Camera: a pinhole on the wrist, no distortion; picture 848 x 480 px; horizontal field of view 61.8 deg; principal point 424.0 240.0 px. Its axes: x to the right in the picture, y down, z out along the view. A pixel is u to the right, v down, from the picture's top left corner.
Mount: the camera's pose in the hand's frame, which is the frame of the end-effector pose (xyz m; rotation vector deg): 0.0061 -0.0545 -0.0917 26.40 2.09 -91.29
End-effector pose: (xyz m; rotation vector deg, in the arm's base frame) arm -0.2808 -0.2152 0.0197 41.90 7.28 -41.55
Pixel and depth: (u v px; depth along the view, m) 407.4 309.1 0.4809
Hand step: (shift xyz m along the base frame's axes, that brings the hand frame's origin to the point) -0.2320 -0.2918 0.1910
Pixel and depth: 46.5 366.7 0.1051
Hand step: -0.0287 -0.0330 0.0019
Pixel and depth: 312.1 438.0 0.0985
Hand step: -0.0429 -0.0471 -0.0349
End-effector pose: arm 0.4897 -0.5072 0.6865 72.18 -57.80 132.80
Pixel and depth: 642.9 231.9 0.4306
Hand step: 0.3964 0.0387 0.1335
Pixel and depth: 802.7 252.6 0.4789
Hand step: 0.4773 0.1250 0.1937
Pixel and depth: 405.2 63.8 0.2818
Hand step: 0.2391 -0.0116 -0.0039
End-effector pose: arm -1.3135 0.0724 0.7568 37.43 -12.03 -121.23
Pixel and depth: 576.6 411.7 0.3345
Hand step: -0.2723 0.1225 0.0953
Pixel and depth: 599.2 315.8 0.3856
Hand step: -0.2874 0.1818 0.1269
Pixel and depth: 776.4 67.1 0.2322
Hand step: -0.1473 0.2186 0.0149
